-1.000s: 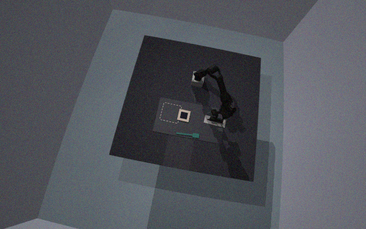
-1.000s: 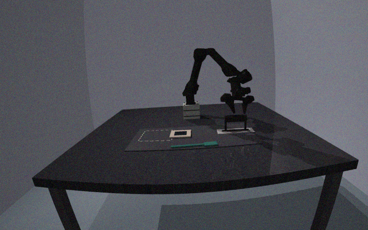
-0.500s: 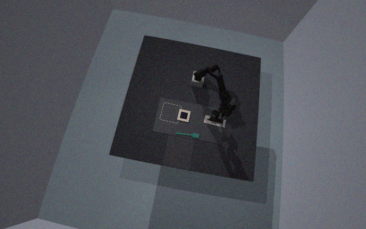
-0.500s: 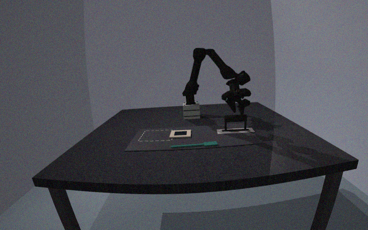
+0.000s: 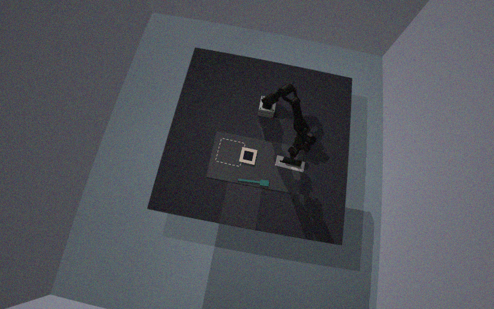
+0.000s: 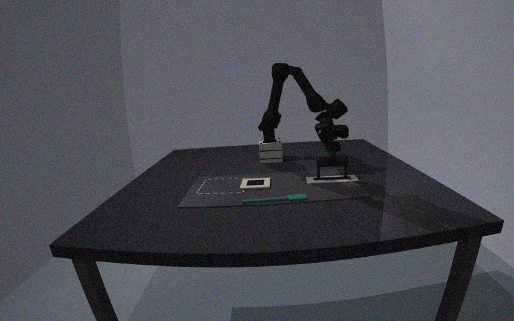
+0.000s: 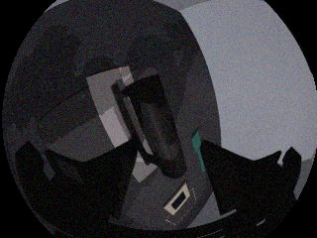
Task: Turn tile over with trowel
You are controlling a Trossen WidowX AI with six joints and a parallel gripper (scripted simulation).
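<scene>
Now: the grey mat 23 cm to the right of my gripper tip, 11 cm below it and 6 cm ahead of it. The rest, counted from my gripper tip: tile (29 cm to the right, 9 cm below, 4 cm ahead); then green trowel (20 cm ahead, 19 cm to the right, 9 cm below).
</scene>
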